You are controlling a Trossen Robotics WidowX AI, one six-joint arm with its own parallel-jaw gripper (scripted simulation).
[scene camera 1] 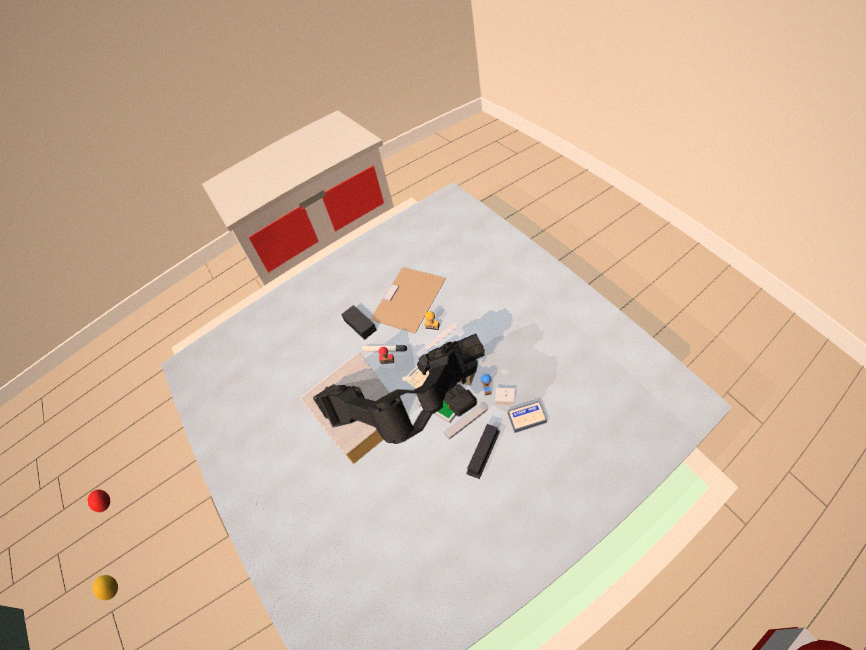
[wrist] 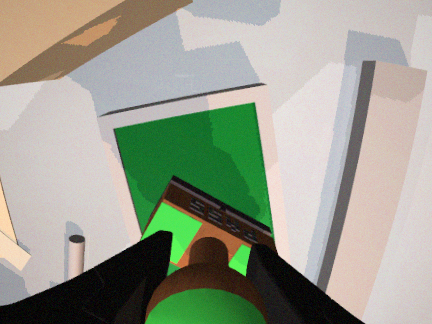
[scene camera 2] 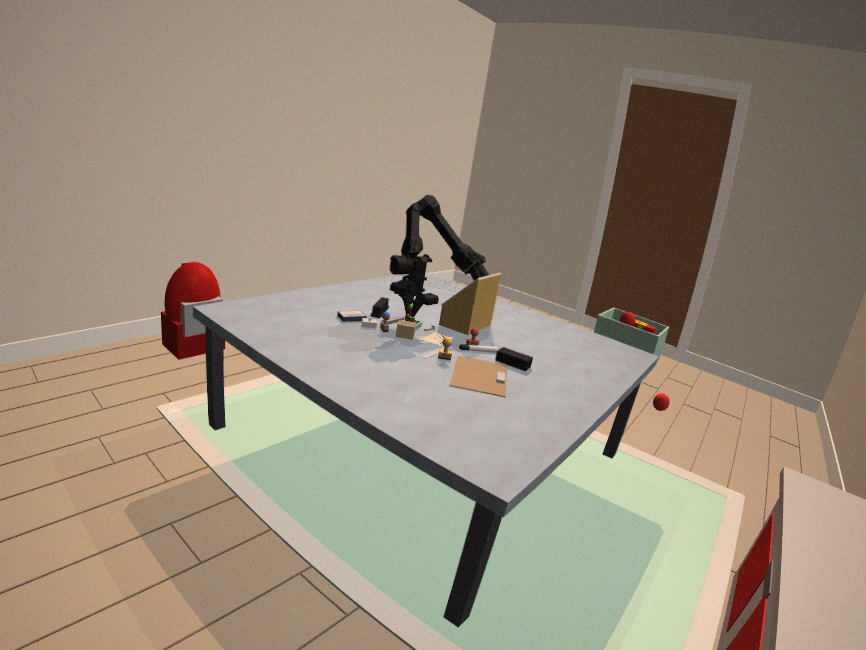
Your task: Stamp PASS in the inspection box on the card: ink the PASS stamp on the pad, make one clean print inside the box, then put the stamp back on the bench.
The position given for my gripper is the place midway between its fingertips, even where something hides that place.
Observation:
I see my gripper (scene camera 2: 410, 315).
My gripper shows as well in scene camera 1 (scene camera 1: 450, 398) and in the wrist view (wrist: 210, 251).

